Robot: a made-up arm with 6 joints.
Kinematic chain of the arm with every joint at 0, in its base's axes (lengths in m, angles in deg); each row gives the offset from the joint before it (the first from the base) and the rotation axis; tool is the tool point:
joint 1: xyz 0 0 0.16 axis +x
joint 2: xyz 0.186 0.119 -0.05 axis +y
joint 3: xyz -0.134 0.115 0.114 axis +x
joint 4: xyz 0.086 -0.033 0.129 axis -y
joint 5: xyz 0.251 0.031 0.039 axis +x
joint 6: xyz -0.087 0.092 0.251 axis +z
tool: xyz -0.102 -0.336 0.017
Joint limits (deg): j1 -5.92..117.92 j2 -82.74..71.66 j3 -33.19..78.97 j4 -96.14..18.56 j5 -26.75..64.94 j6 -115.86..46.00
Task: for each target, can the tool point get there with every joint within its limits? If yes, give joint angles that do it. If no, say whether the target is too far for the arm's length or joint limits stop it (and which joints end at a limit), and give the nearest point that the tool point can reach.
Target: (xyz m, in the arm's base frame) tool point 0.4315 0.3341 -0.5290
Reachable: no: joint limits stop it (at a limit: joint 1, joint 3, joint 5, joint 6) | nearest point 0.3420 0.2474 -0.2998 | short by 0.261 m
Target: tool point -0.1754 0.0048 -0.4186
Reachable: no: joint limits stop it (at a limit: joint 2, joint 4, joint 6) | nearest point -0.1230 0.0034 -0.2492 | short by 0.177 m
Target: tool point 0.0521 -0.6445 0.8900
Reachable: no: joint limits stop it (at a limit: joint 3, joint 6) | nearest point 0.0721 -0.5389 0.7704 | short by 0.161 m
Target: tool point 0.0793 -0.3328 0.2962
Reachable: yes | joints 39.75 -36.25 56.36 -56.11 30.34 -80.55
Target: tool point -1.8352 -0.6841 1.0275
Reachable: no: too far | nearest point -0.4784 -0.2525 0.5690 | short by 1.496 m
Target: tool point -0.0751 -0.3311 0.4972
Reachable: yes | joints 68.42 -44.51 10.95 -63.16 -15.69 -51.95
